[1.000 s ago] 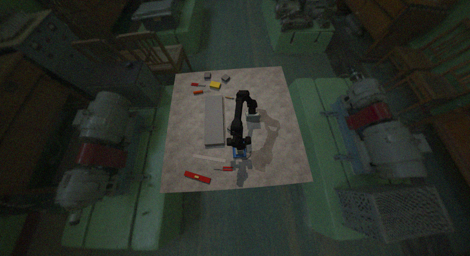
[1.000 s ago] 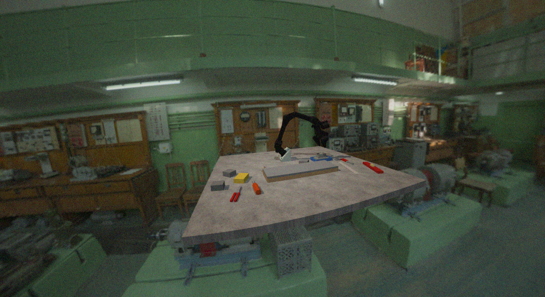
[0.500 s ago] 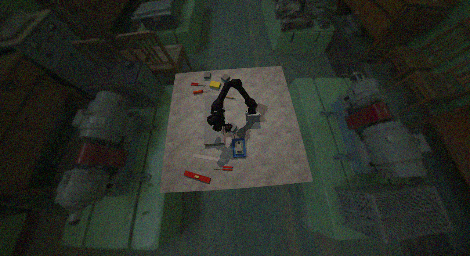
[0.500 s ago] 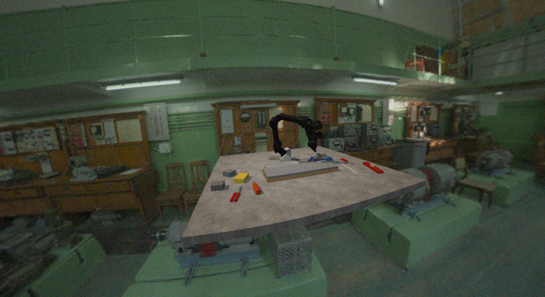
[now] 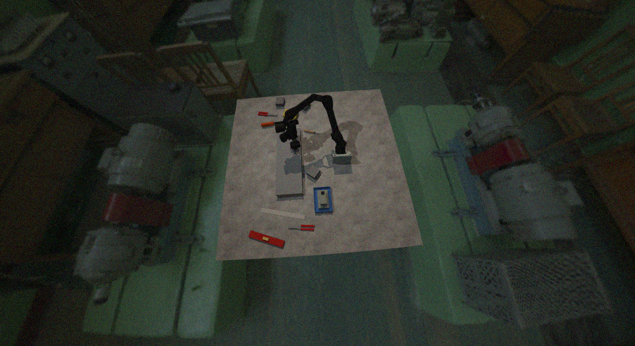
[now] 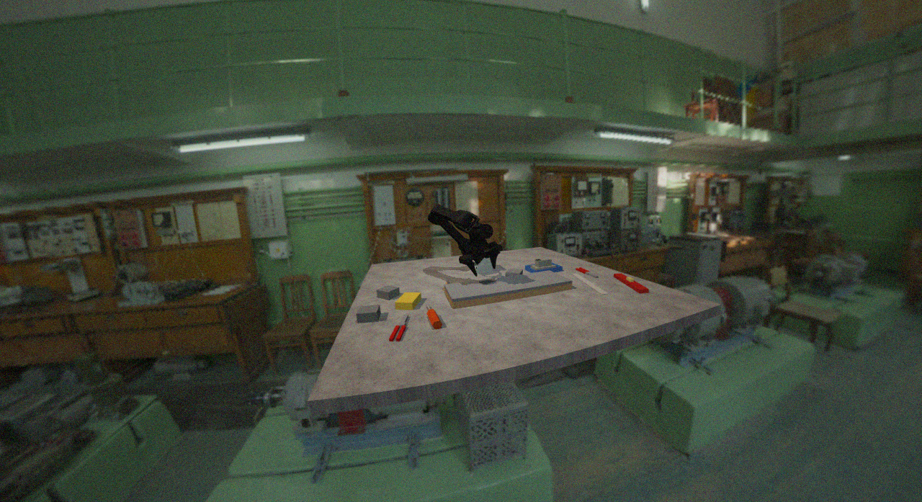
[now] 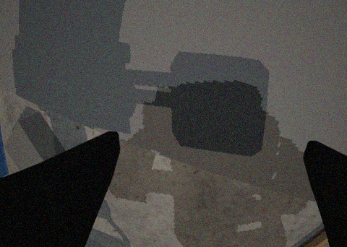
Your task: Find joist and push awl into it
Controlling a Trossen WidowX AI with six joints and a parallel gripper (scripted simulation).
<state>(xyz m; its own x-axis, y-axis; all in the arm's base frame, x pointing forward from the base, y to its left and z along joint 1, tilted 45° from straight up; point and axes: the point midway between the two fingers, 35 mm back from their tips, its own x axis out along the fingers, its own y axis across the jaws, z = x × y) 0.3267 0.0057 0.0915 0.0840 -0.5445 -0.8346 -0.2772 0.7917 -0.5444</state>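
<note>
Now: the awl 13 cm behind my gripper tip, 16 cm to the right of it and 8 cm below it. The rest, counted from my gripper tip: dark display (20 cm behind, 34 cm to the left, 2 cm below); then yellow block (6 cm ahead, 33 cm to the right, 7 cm below); then stud finder (20 cm behind, 36 cm to the left, 4 cm below).
</note>
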